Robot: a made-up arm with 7 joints.
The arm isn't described. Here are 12 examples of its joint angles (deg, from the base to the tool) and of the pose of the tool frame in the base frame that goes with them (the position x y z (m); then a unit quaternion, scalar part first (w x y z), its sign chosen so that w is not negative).
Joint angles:
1: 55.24 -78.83 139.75 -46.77 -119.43 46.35 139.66
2: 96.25 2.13 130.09 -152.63 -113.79 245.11 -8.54
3: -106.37 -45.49 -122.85 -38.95 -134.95 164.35 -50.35
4: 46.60 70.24 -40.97 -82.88 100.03 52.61 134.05
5: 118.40 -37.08 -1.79 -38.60 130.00 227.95 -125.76
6: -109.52 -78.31 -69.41 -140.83 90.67 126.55 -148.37
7: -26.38 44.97 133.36 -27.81 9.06 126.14 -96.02
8: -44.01 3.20 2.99 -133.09 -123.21 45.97 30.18
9: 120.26 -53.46 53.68 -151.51 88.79 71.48 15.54
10: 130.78 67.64 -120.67 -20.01 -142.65 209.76 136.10
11: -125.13 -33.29 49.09 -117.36 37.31 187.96 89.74
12: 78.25 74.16 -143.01 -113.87 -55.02 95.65 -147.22
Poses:
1: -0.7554 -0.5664 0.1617 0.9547 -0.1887 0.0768 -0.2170
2: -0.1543 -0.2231 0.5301 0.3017 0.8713 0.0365 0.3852
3: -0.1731 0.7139 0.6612 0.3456 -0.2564 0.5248 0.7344
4: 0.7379 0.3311 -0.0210 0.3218 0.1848 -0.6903 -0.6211
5: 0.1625 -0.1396 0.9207 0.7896 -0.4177 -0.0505 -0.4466
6: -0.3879 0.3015 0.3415 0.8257 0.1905 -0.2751 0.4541
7: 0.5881 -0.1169 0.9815 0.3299 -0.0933 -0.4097 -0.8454
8: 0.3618 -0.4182 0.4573 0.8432 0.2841 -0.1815 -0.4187
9: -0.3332 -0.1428 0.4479 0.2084 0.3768 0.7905 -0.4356
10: -0.2461 0.6546 0.5536 0.1730 -0.0244 0.5764 0.7983
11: 0.2337 -0.2314 0.8381 0.1137 0.0423 0.6804 -0.7227
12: 0.4040 0.1406 0.7672 0.0554 0.5679 0.2688 -0.7760
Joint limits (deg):
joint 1: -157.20..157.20
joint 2: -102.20..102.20
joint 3: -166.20..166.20
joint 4: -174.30..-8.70
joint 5: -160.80..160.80
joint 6: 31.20..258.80
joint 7: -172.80..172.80
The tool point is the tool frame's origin. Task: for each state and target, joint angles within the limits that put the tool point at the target. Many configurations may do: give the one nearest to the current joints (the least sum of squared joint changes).
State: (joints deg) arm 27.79 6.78 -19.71 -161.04 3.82 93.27 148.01
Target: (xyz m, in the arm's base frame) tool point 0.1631 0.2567 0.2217
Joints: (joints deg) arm 52.61 4.83 5.00 -167.64 3.71 90.58 148.01
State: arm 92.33 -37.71 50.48 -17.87 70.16 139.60 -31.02
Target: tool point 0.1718 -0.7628 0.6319
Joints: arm 100.20 -70.25 47.87 -8.70 65.86 163.99 -31.02
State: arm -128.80 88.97 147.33 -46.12 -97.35 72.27 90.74
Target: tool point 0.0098 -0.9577 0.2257
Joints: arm -109.68 102.20 129.18 -42.69 -97.11 65.00 90.74
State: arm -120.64 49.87 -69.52 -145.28 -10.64 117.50 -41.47
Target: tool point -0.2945 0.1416 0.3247
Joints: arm -112.55 55.38 -107.63 -168.55 -5.40 111.98 -41.47
